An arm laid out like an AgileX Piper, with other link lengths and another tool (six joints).
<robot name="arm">
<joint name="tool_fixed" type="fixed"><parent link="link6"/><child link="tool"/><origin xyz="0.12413 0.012 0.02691" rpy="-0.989 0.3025 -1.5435"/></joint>
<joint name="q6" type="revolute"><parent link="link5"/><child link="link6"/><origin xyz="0.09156 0 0.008"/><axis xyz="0.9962 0 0.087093"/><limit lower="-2.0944" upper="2.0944"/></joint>
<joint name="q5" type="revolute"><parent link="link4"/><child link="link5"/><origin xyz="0 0 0"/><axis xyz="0 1 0"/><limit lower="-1.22" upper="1.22"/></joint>
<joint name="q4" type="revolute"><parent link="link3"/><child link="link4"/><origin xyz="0.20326 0 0.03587"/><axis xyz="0.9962 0 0.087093"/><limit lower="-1.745" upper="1.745"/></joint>
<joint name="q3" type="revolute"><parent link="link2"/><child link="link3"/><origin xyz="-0.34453 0 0.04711"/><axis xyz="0 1 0"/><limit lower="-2.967" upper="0"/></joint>
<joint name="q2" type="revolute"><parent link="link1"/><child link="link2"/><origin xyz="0 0 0"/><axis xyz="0 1 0"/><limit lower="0" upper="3.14"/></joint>
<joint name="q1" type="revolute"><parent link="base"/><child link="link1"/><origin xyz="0 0 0.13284"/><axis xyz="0 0 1"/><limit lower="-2.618" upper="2.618"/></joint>
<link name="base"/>
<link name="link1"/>
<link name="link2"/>
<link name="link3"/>
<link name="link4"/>
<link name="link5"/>
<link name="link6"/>
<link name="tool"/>
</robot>
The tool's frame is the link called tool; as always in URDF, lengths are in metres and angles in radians.
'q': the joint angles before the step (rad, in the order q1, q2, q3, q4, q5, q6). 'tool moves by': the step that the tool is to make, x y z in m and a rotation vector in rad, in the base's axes. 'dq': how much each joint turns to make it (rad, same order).
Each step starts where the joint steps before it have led.
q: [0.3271, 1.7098, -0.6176, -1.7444, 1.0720, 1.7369]
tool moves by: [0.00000, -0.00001, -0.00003, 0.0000, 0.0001, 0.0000]
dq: [-0.0001, 0.0000, 0.0000, 0.0000, -0.0001, 0.0000]
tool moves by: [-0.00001, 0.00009, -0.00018, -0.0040, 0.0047, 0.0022]
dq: [0.0001, 0.0000, 0.0000, 0.0001, -0.0002, -0.0066]
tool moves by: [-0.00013, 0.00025, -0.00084, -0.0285, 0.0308, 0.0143]
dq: [0.0000, 0.0000, 0.0000, -0.0001, 0.0000, -0.0442]
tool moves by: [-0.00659, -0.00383, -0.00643, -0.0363, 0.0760, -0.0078]
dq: [-0.0001, 0.0000, 0.0000, 0.0473, -0.0001, -0.0963]
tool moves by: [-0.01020, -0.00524, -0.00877, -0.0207, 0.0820, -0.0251]
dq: [0.0001, 0.0001, 0.0001, 0.0710, 0.0001, -0.0963]
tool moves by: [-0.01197, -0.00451, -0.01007, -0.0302, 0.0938, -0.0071]
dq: [0.0000, -0.0001, 0.0167, 0.0515, 0.0000, -0.0933]
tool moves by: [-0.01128, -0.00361, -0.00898, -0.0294, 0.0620, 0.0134]
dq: [0.0000, 0.0000, 0.0468, -0.0040, 0.0000, -0.0242]
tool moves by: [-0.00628, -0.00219, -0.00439, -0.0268, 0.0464, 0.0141]
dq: [0.0000, 0.0000, 0.0242, -0.0020, 0.0023, -0.0323]
